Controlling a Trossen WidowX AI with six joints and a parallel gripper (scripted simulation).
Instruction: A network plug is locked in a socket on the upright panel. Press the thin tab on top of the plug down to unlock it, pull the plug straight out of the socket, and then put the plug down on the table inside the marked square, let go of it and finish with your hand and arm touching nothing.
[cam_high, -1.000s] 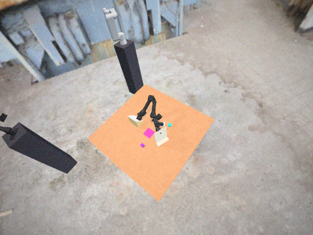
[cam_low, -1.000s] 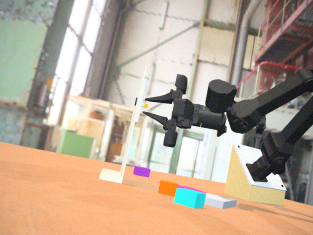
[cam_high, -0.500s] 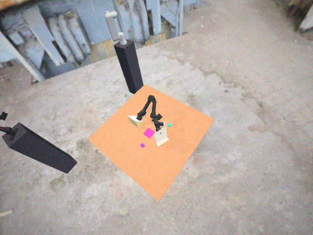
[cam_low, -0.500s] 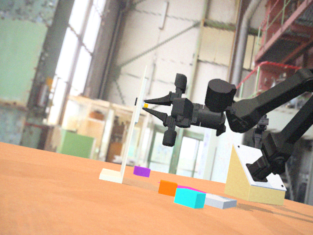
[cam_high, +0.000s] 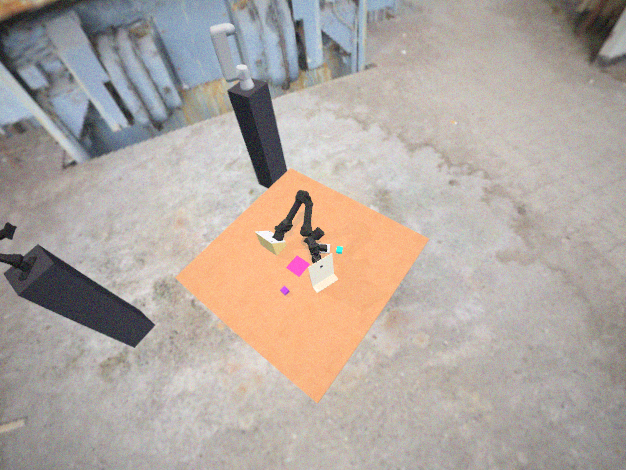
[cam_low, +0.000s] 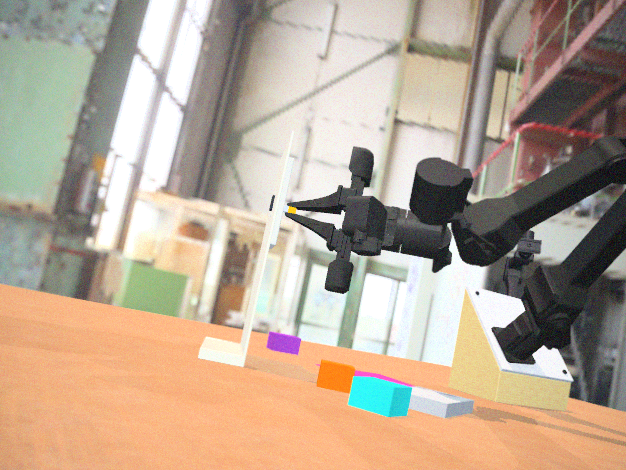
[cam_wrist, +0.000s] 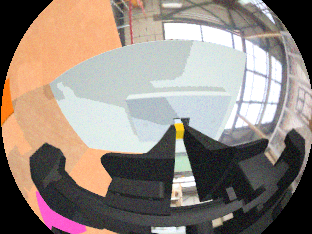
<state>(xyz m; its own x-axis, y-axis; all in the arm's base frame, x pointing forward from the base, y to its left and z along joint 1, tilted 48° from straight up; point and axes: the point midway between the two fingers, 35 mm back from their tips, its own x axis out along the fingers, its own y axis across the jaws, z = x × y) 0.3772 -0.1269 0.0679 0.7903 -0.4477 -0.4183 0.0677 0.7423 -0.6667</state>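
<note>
The magenta marked square lies 19 cm behind my gripper tip, 1 cm to the right of it and 20 cm below it. Round my gripper tip: orange block 4 cm behind, 14 cm to the left, 19 cm below; network plug 1 cm ahead; upright panel 2 cm ahead, 1 cm to the right, 7 cm below.
</note>
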